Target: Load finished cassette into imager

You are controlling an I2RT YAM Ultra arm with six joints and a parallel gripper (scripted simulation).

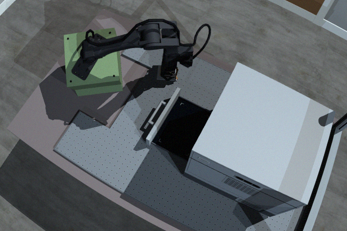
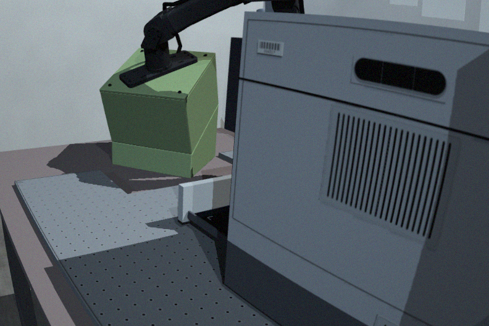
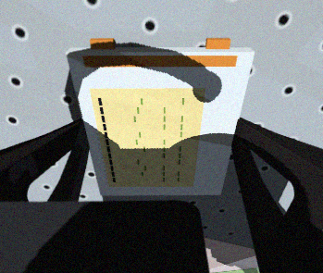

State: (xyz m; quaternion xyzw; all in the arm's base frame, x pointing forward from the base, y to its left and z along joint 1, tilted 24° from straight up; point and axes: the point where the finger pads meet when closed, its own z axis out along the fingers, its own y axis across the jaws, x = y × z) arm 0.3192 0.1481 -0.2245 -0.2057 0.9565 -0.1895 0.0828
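The cassette FINISHED is right at my hand. Round my hand: imager drawer: 24 cm to the right, 21 cm ahead, 3 cm above.
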